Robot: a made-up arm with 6 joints. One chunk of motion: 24 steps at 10 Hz.
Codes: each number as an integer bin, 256 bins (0 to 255) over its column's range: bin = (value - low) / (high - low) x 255, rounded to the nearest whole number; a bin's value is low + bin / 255 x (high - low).
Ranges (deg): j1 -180.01..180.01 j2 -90..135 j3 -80.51..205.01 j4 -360.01..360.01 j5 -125..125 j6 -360.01..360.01
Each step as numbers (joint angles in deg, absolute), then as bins.
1 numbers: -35.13 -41.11 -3.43 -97.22 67.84 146.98
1 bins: 103 55 69 93 197 180
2 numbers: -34.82 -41.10 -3.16 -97.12 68.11 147.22
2 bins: 103 55 69 93 197 180
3 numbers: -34.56 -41.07 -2.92 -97.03 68.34 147.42
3 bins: 103 55 69 93 197 180
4 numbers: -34.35 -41.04 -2.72 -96.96 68.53 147.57
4 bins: 103 55 69 93 197 180
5 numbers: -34.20 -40.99 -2.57 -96.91 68.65 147.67
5 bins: 103 56 70 93 198 180
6 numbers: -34.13 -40.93 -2.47 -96.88 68.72 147.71
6 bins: 103 56 70 93 198 180
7 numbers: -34.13 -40.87 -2.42 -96.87 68.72 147.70
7 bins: 103 56 70 93 198 180
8 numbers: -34.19 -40.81 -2.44 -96.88 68.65 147.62
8 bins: 103 56 70 93 198 180
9 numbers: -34.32 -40.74 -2.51 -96.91 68.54 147.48
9 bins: 103 56 70 93 197 180
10 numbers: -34.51 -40.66 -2.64 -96.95 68.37 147.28
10 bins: 103 56 70 93 197 180
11 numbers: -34.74 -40.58 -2.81 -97.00 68.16 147.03
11 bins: 103 56 69 93 197 180
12 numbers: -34.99 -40.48 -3.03 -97.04 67.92 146.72
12 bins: 103 56 69 93 197 179
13 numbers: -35.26 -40.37 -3.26 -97.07 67.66 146.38
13 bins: 103 56 69 93 197 179
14 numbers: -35.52 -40.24 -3.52 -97.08 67.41 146.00
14 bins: 102 56 69 93 196 179
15 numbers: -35.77 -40.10 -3.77 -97.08 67.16 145.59
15 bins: 102 57 69 93 196 179
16 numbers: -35.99 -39.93 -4.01 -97.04 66.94 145.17
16 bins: 102 57 68 93 196 179
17 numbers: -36.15 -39.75 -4.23 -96.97 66.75 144.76
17 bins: 102 57 68 93 196 179
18 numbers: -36.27 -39.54 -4.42 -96.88 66.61 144.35
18 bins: 102 57 68 93 195 179
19 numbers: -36.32 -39.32 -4.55 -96.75 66.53 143.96
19 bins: 102 57 68 93 195 178
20 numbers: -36.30 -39.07 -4.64 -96.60 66.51 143.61
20 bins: 102 58 68 93 195 178
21 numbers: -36.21 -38.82 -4.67 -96.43 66.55 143.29
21 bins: 102 58 68 93 195 178
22 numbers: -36.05 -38.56 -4.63 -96.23 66.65 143.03
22 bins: 102 58 68 93 195 178
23 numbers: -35.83 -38.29 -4.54 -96.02 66.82 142.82
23 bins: 102 59 68 93 196 178
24 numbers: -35.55 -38.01 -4.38 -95.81 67.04 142.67
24 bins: 102 59 68 94 196 178
